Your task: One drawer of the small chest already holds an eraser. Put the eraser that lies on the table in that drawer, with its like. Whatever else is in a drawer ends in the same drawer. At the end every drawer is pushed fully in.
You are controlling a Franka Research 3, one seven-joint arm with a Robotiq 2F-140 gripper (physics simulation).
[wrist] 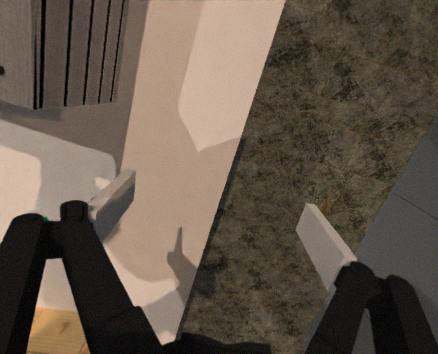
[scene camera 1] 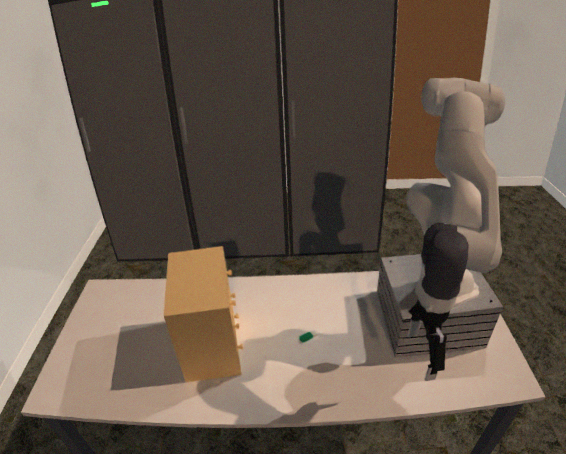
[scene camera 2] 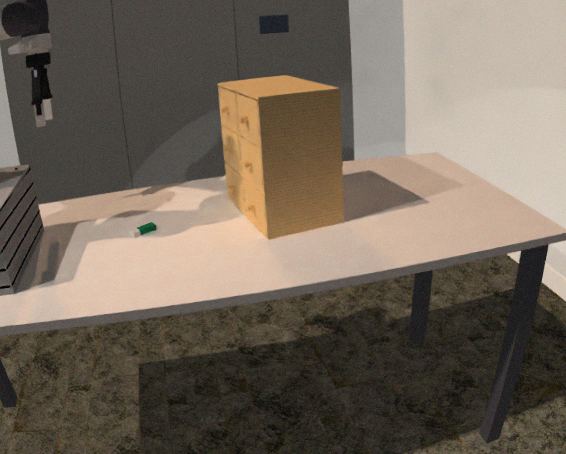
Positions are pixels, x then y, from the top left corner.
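My gripper is there in scene camera 1 (pixel 420 356). Scene camera 2 and the wrist view show my gripper too, and on it (scene camera 2: pixel 43 110) and (wrist: pixel 110 231) are the same spot.
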